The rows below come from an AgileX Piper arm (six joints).
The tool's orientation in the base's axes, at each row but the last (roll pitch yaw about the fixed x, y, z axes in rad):
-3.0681, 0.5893, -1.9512
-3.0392, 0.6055, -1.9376
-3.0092, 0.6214, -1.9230
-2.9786, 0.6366, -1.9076
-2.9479, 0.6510, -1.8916
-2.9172, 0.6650, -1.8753
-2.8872, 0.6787, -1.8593
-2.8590, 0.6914, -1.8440
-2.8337, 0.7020, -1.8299
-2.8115, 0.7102, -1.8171
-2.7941, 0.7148, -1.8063
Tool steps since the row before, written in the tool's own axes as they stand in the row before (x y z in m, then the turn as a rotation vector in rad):
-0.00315, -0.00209, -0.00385, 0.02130, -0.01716, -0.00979
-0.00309, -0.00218, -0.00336, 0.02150, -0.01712, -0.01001
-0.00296, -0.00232, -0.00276, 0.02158, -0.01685, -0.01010
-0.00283, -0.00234, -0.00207, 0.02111, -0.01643, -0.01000
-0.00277, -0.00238, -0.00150, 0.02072, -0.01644, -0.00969
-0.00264, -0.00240, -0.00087, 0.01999, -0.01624, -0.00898
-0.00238, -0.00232, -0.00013, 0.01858, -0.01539, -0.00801
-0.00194, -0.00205, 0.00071, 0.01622, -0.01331, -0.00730
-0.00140, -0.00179, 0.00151, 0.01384, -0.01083, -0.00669
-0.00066, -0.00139, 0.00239, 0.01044, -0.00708, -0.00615
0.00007, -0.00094, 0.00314, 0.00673, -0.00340, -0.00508
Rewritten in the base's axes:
0.00182, -0.00030, 0.00507, 0.00637, -0.02822, -0.00267
0.00189, -0.00018, 0.00469, 0.00621, -0.02846, -0.00261
0.00204, -0.00007, 0.00420, 0.00592, -0.02846, -0.00261
0.00214, 0.00014, 0.00363, 0.00570, -0.02787, -0.00247
0.00227, 0.00034, 0.00321, 0.00592, -0.02743, -0.00247
0.00241, 0.00052, 0.00272, 0.00619, -0.02644, -0.00260
0.00252, 0.00072, 0.00205, 0.00616, -0.02453, -0.00262
0.00251, 0.00092, 0.00115, 0.00513, -0.02151, -0.00208
0.00251, 0.00104, 0.00022, 0.00371, -0.01837, -0.00156
0.00244, 0.00112, -0.00094, 0.00134, -0.01395, -0.00066
0.00229, 0.00117, -0.00203, -0.00067, -0.00907, 0.00007

